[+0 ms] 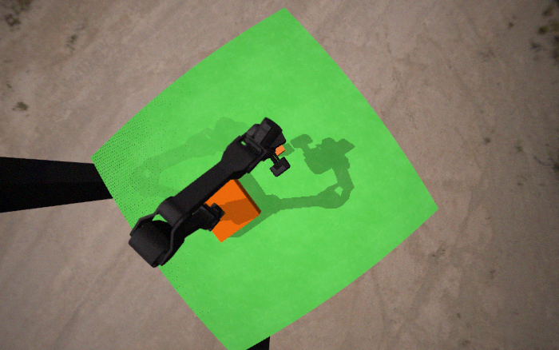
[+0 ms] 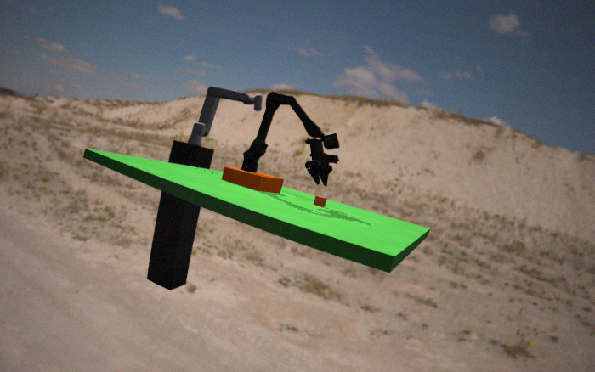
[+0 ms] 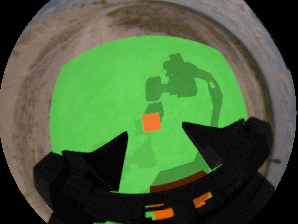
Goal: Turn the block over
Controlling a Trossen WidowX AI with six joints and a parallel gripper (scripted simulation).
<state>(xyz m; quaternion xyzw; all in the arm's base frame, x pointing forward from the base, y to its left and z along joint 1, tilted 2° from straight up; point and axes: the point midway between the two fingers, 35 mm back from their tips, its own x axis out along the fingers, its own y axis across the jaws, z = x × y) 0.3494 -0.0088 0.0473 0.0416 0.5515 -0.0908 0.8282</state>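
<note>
The block lies 70 mm below my gripper tip.
</note>
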